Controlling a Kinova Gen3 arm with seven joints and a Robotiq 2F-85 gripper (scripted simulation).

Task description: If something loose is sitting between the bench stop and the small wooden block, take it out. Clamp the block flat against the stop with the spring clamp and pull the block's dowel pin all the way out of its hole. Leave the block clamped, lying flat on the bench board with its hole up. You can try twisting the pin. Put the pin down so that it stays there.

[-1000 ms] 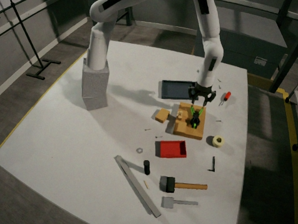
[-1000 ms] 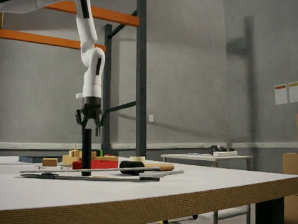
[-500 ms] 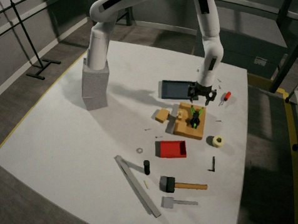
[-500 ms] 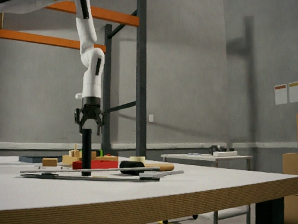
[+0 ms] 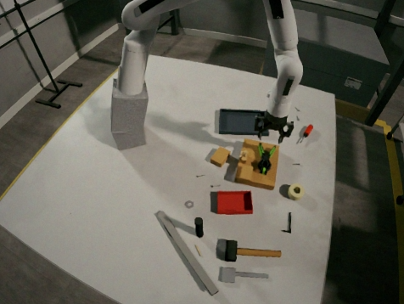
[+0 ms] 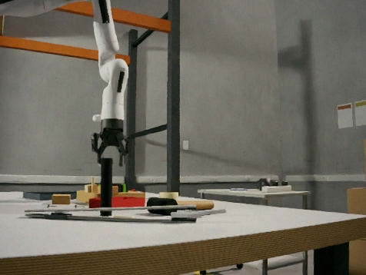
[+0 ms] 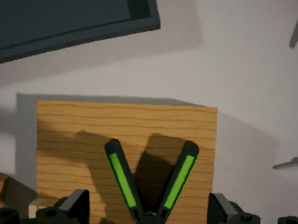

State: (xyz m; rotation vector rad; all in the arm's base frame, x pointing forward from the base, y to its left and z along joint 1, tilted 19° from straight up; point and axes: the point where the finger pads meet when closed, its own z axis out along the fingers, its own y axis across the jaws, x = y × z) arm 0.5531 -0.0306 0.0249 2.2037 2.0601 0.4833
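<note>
The wooden bench board is 10 cm below my hand, 4 cm to the right of it and 3 cm behind it. Also, from my hand: pale wooden block: 8 cm below, 8 cm behind, 4 cm to the right; then tan wooden block: 18 cm behind, 11 cm below, 4 cm to the right; then dowel pin: 8 cm behind, 7 cm below, 4 cm to the right.
</note>
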